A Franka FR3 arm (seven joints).
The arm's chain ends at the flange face. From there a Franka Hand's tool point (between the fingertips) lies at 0.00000 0.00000 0.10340 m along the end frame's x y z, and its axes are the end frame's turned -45 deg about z.
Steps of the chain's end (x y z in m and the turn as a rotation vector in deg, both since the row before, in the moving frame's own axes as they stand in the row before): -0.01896 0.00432 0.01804 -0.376 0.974 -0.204; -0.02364 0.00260 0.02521 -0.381 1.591 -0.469; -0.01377 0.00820 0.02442 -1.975 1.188 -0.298
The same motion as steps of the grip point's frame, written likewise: -0.01570 -0.00863 0.01802 -0.955 0.423 -0.204; -0.01700 -0.01237 0.02517 -1.394 0.856 -0.469; -0.01653 0.00010 0.02434 -2.237 -0.556 -0.298
